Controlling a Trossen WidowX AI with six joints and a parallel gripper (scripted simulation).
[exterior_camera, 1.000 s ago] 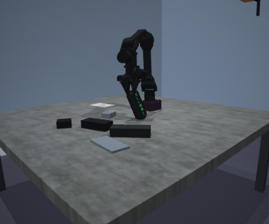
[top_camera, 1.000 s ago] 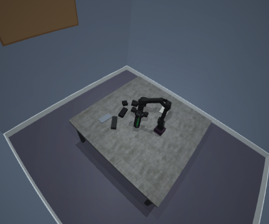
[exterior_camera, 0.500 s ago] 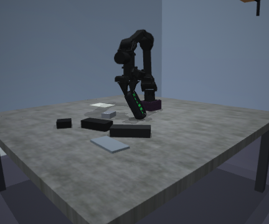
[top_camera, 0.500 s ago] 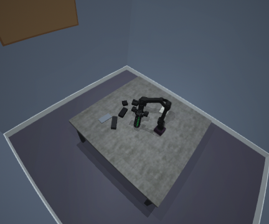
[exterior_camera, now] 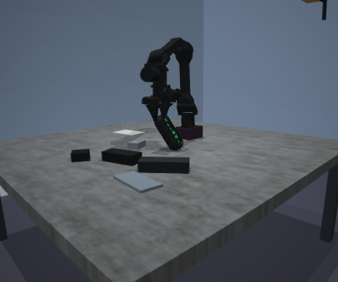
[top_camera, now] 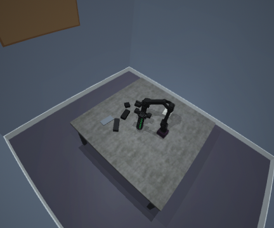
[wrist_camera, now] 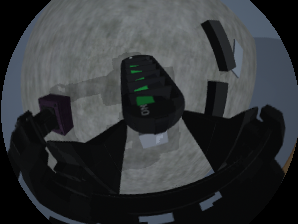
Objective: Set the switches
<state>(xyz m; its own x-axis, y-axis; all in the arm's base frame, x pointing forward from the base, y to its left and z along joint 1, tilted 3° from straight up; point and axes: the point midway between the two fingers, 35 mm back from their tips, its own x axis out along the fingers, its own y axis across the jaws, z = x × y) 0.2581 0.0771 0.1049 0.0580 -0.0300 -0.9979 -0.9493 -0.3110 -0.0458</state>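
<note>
Now: the grey block 40 mm ahead of my gripper tip, 110 mm to the right of it and 110 mm below it. Round my gripper tip: white sheet (140 mm behind, 400 mm to the right, 120 mm below); then flat grey plate (320 mm ahead, 240 mm to the left, 120 mm below); then black cube (310 mm ahead, 110 mm to the right, 100 mm below).
</note>
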